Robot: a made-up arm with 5 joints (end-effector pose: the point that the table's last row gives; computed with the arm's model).
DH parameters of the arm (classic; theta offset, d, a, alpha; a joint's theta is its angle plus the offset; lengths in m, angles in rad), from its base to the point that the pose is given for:
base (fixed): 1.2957 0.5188 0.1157 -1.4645
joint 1: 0 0.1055 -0.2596 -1.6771
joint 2: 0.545 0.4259 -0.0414 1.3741
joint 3: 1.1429 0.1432 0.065 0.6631
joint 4: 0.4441 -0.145 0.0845 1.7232
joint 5: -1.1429 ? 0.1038 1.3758
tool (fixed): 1.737 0.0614 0 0
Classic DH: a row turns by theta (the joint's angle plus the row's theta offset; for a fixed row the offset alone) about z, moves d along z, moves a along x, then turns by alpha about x.
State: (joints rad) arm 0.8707 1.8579 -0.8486 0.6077 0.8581
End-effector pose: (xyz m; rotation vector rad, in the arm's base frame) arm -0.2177 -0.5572 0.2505 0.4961 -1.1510 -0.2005
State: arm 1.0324 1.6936 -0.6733 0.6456 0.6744
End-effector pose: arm -0.2734 -0.5596 0.3537 0.3304 -0.8749 -0.3858
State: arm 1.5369 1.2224 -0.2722 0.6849 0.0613
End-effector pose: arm -0.3307 -0.4533 0.7877 -0.6037 -0.0996 -0.7616
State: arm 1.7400 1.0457 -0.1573 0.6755 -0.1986
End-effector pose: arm -0.2920 -0.3493 0.9414 -1.0786 0.1639 -0.8529
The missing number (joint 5, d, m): -0.0354
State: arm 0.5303 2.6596 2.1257 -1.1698 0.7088
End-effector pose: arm -0.1597 -0.0124 0.2861 0.4555 -0.3747 -2.3538
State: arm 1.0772 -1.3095 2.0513 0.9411 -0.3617
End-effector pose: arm -0.0881 -0.2226 0.6851 2.6721 -0.8456 0.9392
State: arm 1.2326 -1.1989 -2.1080 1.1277 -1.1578
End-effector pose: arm -0.1660 -0.3371 0.5765 0.0902 0.7341 1.9417
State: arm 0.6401 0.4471 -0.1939 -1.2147 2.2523
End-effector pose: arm -0.0770 -0.3753 0.1977 1.7175 -0.3824 1.8279
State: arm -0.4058 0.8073 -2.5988 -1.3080 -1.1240
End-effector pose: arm 0.0100 0.0749 0.1006 -1.0714 2.2087 1.1900
